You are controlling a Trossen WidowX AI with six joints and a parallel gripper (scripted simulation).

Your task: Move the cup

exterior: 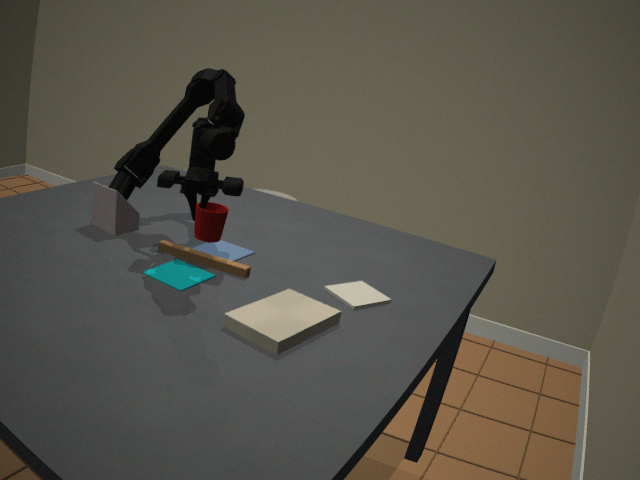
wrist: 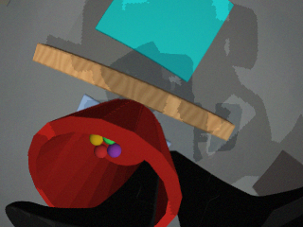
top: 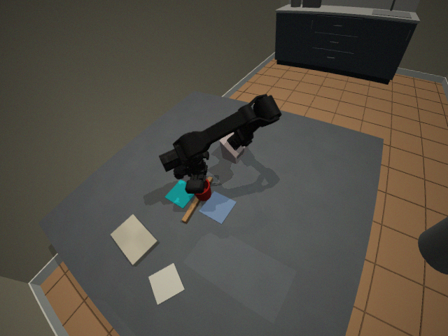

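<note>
The teal pad lies 100 mm to the right of my gripper tip, 90 mm below it and 60 mm ahead of it. The rest, counted from my gripper tip: wooden bar 80 mm below, 40 mm ahead, 10 mm to the right; red cup 20 mm to the left, 20 mm ahead; pale blue pad 90 mm below, 80 mm to the left, 20 mm ahead.
</note>
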